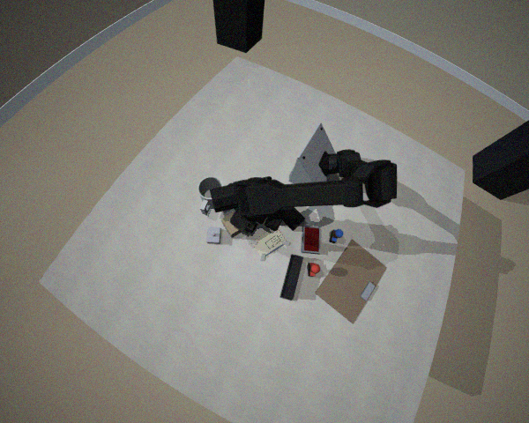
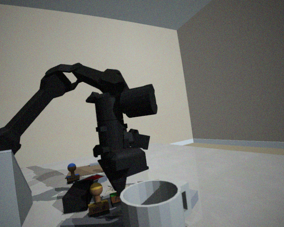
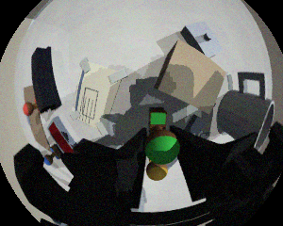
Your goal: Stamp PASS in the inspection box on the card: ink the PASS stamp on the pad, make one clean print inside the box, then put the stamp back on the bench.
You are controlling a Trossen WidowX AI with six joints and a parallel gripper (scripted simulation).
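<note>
My gripper tip is now 50 mm past the yellow-knobbed stamp, 10 mm to the right of it and 10 mm above it. Also, from my gripper tip: card 40 mm ahead, 90 mm to the left, 40 mm below; then small brown box 50 mm ahead, 40 mm to the right, 10 mm below; then green-knobbed stamp right at my gripper tip.
</note>
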